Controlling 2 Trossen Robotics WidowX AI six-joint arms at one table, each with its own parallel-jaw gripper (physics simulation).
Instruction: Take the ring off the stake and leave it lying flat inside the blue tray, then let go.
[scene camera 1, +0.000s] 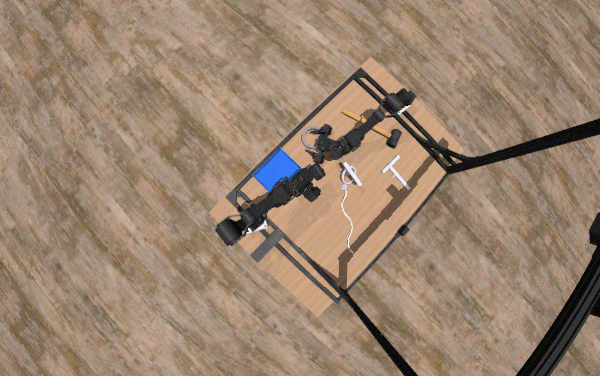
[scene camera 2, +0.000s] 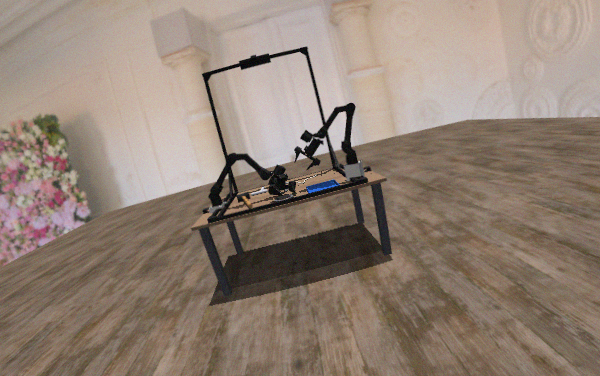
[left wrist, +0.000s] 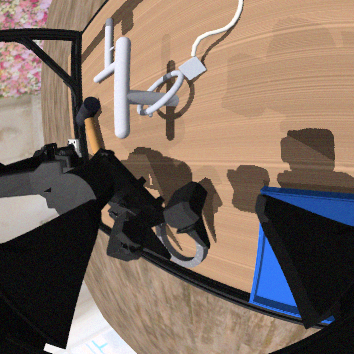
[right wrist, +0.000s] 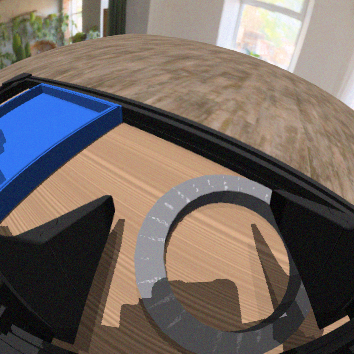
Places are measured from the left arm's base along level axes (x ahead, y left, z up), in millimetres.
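Pixels of known places: left gripper, fingertip midpoint: (scene camera 2: 300, 166) (left wrist: 180, 205); right gripper, fingertip midpoint: (scene camera 1: 307, 140) (scene camera 2: 289, 194) (left wrist: 187, 253) (right wrist: 194, 201); left arm's base, origin of the base link: (scene camera 2: 352, 163); right arm's base, origin of the base link: (scene camera 2: 217, 204).
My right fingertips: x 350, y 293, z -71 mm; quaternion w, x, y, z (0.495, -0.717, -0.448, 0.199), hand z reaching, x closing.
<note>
For each thing: its top centre in the pictures, then the offset to it from my right fingertips. "*": a spot on its surface instead.
- white T-shaped stake, middle of its top: (left wrist: 114, 84) (scene camera 1: 353, 173) dx +143, dy -225, dz +78 mm
- white ring, surface spot: (left wrist: 182, 81) * dx +105, dy -245, dz -1 mm
- large grey ring, middle of its top: (right wrist: 242, 252) (left wrist: 176, 240) (scene camera 1: 313, 137) dx +36, dy +13, dz -15 mm
- blue tray, middle of its top: (right wrist: 7, 124) (left wrist: 322, 273) (scene camera 1: 280, 175) (scene camera 2: 322, 185) dx -175, dy -124, dz -7 mm
- small pale block, surface spot: (left wrist: 192, 68) (scene camera 1: 344, 186) * dx +106, dy -267, dz -14 mm
- white cord, surface spot: (scene camera 1: 351, 225) * dx +86, dy -460, dz -25 mm
- second white T piece, middle of its top: (left wrist: 102, 45) (scene camera 1: 401, 175) dx +415, dy -298, dz -10 mm
- wooden-handled hammer, middle of its top: (left wrist: 88, 158) (scene camera 1: 372, 123) (scene camera 2: 245, 196) dx +344, dy -6, dz +20 mm
A white T-shaped stake (scene camera 1: 352, 174) (left wrist: 122, 87) stands near the middle of the table. A white ring (left wrist: 183, 82) appears to circle its stem, tilted. A large grey ring (scene camera 1: 304, 135) (left wrist: 192, 262) (right wrist: 150, 240) lies flat on the table by the edge frame. My right gripper (scene camera 1: 320, 143) (scene camera 2: 285, 194) (left wrist: 187, 253) (right wrist: 193, 201) is open, low over the grey ring; one finger hides part of its side. My left gripper (scene camera 1: 316, 183) (scene camera 2: 302, 164) is open, high above the table. The blue tray (scene camera 1: 275, 167) (scene camera 2: 322, 187) (left wrist: 270, 280) (right wrist: 60, 115) lies beside the frame.
A small pale block (scene camera 1: 345, 187) (left wrist: 192, 68) with a white cord (scene camera 1: 351, 225) touches the white ring. A second white T piece (scene camera 1: 391, 165) (left wrist: 109, 42) and a wooden-handled hammer (scene camera 1: 352, 116) (left wrist: 92, 135) lie farther over. The left arm overhangs part of the tray in scene camera 1.
</note>
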